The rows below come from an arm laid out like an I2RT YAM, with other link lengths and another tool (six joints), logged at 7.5 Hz.
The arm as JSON. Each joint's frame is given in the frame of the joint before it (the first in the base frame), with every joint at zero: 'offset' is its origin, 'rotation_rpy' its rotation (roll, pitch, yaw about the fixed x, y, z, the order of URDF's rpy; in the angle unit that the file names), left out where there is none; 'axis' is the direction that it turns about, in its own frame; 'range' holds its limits. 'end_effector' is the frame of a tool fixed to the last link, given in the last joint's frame.
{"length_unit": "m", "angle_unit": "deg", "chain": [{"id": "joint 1", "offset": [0.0, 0.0, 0.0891], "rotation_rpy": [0.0, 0.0, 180.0], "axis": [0.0, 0.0, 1.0], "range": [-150.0, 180.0]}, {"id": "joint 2", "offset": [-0.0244, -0.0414, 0.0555], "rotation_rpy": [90.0, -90.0, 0.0], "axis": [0.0, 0.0, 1.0], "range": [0.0, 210.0]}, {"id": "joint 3", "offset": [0.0, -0.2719, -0.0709], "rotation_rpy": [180.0, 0.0, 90.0], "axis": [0.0, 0.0, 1.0], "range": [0.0, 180.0]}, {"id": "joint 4", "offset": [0.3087, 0.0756, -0.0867], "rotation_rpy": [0.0, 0.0, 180.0], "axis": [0.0, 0.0, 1.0], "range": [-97.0, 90.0]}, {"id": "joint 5", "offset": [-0.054, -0.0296, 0.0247], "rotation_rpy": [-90.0, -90.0, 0.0], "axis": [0.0, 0.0, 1.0], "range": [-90.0, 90.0]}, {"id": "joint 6", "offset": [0.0, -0.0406, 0.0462], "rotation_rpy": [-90.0, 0.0, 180.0], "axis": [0.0, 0.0, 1.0], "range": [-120.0, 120.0]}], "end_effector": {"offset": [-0.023, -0.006, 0.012], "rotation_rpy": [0.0, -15.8, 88.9]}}
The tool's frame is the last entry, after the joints.
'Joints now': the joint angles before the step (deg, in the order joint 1, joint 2, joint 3, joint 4, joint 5, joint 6). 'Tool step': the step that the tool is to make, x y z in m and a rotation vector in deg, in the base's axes. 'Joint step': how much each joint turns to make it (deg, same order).
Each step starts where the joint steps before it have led.
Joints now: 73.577, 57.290, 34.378, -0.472, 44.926, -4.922
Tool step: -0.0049, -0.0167, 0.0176, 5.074, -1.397, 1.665
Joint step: -0.156, -7.059, -1.390, 0.118, -1.741, -0.754
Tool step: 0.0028, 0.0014, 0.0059, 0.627, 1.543, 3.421
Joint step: -1.049, -0.541, 1.092, -1.684, -4.763, 0.301
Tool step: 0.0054, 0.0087, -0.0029, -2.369, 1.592, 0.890
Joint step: -0.791, 3.068, 1.652, -1.474, -1.844, 0.237
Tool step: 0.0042, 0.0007, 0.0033, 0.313, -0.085, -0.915
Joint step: -0.861, 0.528, 0.787, 0.036, 0.043, 0.047
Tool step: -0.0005, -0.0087, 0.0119, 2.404, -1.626, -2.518
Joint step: -0.308, -2.398, 0.274, 0.121, 2.328, 0.025
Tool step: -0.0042, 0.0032, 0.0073, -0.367, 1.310, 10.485
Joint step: -0.103, -2.009, 0.568, -1.985, -10.446, -2.475
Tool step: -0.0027, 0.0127, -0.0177, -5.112, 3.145, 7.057
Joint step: 0.588, 2.893, -0.297, -2.224, -6.518, -1.073
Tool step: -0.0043, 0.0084, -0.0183, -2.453, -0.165, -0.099
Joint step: 1.822, 2.952, -1.435, 2.143, 2.129, -0.091
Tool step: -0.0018, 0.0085, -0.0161, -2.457, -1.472, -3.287
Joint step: 1.633, 4.191, -0.553, 2.693, 5.348, 0.245
